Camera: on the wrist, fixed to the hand. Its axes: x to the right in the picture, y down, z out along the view.
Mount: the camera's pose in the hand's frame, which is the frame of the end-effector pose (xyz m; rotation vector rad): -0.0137 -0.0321 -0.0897 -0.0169 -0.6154 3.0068
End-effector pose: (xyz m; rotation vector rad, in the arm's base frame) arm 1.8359 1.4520 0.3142 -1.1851 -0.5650 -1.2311
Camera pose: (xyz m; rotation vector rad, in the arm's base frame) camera 1.7800 1.3799 0.2834 -0.8972 0.9075 1.6754
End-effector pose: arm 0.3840 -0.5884 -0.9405 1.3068 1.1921 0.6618
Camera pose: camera 0.2896 -0.5747 -0.9535 -1.6496 1.8643 -1.3632
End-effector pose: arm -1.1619 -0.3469 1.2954 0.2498 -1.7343 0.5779
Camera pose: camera -1.0673 -0.3309 1.3032 1.7505 0.6540 -1.4723
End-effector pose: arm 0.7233 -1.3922 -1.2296 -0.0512 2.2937 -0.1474
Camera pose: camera 0.6650 -1.4148 -1.1564 2.3814 -0.0781 1.1065
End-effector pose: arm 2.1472 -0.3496 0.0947 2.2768 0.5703 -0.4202
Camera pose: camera 2.1304 -0.2678 0.1426 0.5932 -2.5783 0.4952
